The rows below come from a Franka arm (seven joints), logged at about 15 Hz.
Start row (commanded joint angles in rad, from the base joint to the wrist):
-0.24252 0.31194 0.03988 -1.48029 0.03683 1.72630 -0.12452
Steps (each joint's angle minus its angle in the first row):
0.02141 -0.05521 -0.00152 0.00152 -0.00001 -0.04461 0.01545
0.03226 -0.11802 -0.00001 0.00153 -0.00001 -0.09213 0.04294
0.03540 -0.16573 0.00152 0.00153 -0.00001 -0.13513 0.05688
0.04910 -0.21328 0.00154 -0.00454 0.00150 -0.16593 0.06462
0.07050 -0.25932 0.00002 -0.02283 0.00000 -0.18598 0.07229
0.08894 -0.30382 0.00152 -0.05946 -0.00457 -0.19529 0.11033
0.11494 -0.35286 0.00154 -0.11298 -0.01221 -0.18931 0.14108
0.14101 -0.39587 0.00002 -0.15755 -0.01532 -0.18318 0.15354
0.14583 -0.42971 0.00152 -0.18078 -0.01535 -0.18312 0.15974
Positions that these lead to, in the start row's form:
-0.22111 0.25673 0.03836 -1.47877 0.03682 1.68169 -0.10907
-0.21026 0.19392 0.03987 -1.47876 0.03682 1.63417 -0.08158
-0.20712 0.14621 0.04140 -1.47876 0.03682 1.59117 -0.06764
-0.19342 0.09866 0.04142 -1.48483 0.03833 1.56037 -0.05990
-0.17202 0.05262 0.03990 -1.50312 0.03683 1.54032 -0.05223
-0.15358 0.00812 0.04140 -1.53975 0.03226 1.53101 -0.01419
-0.12758 -0.04092 0.04142 -1.59327 0.02462 1.53699 0.01656
-0.10151 -0.08393 0.03990 -1.63784 0.02151 1.54312 0.02902
-0.09669 -0.11777 0.04140 -1.66107 0.02148 1.54318 0.03522

